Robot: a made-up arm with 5 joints.
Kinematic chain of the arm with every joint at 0, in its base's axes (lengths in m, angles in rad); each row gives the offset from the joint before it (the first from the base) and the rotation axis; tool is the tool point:
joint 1: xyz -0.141 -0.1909 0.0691 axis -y
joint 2: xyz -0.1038 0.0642 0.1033 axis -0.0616 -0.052 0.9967
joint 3: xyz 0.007 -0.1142 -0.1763 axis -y
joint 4: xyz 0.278 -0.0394 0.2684 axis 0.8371 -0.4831 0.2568
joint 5: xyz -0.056 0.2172 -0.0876 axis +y
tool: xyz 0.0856 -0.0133 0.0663
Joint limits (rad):
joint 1: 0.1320..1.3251
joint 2: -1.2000..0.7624
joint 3: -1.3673..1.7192
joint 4: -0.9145..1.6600
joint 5: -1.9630..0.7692
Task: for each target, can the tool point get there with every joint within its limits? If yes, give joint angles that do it. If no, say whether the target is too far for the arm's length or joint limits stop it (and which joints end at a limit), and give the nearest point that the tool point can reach.
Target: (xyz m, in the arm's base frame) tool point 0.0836 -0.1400 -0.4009
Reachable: no: joint limits stop it (at a limit: joint 1, joint 3) | nearest point 0.0414 -0.1434 -0.2754 | short by 0.132 m
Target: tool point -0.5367 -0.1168 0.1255
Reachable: yes | joints 0.6401 0.2460 1.2609 0.0729 -0.2304
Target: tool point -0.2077 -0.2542 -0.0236
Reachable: no: joint limits stop it (at a limit: joint 1, joint 2, joint 4, joint 5) | nearest point -0.2110 -0.2487 0.0550 | short by 0.079 m
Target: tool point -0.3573 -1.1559 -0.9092
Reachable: no: too far | nearest point -0.2824 -0.4794 -0.3194 | short by 0.901 m
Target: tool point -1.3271 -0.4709 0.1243
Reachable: no: too far | nearest point -0.6925 -0.2677 0.0440 | short by 0.671 m
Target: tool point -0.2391 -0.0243 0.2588
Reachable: yes | joints 0.8370 0.3987 -0.2614 0.5152 -1.5988
